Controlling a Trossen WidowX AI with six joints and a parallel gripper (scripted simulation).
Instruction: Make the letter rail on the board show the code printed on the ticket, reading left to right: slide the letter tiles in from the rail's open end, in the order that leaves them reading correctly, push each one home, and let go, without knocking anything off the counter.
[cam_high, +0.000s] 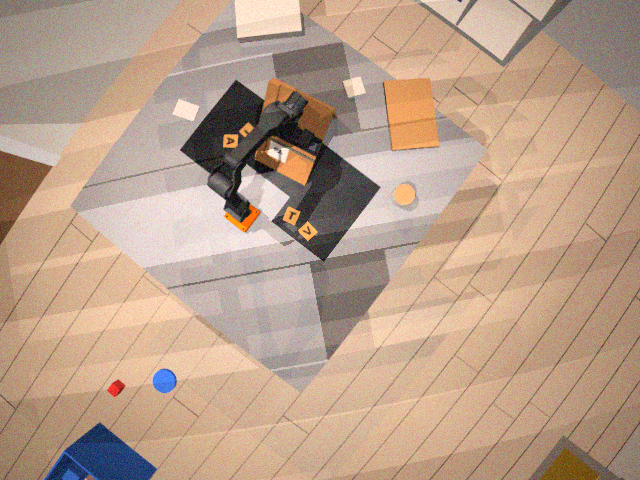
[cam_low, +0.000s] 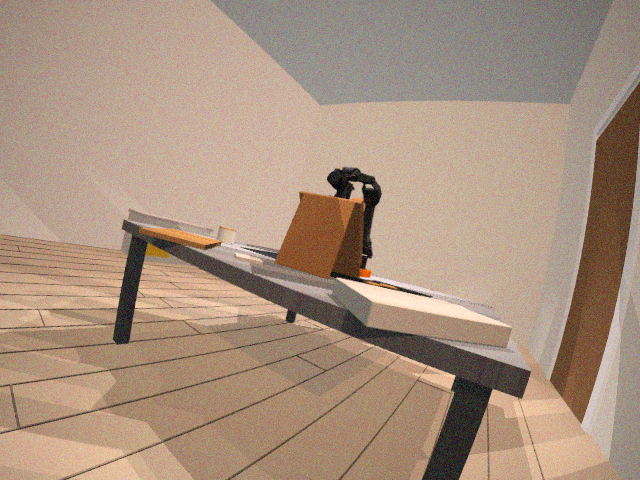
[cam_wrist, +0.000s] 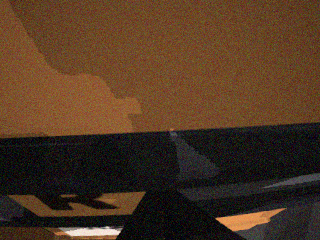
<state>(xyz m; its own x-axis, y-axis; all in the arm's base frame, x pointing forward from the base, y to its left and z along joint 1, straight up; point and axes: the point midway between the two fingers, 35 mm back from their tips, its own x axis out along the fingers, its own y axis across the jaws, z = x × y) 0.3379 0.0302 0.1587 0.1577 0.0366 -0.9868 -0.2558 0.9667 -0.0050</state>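
Right now my gripper tip is 7 cm past the white ticket, 2 cm to the right of it and 8 cm above it. Also, from my gripper tip: orange tile 1 cm behind, 3 cm to the left; black mat 14 cm behind, 1 cm to the right, 15 cm below; small white block 36 cm ahead, 1 cm to the right, 15 cm below.
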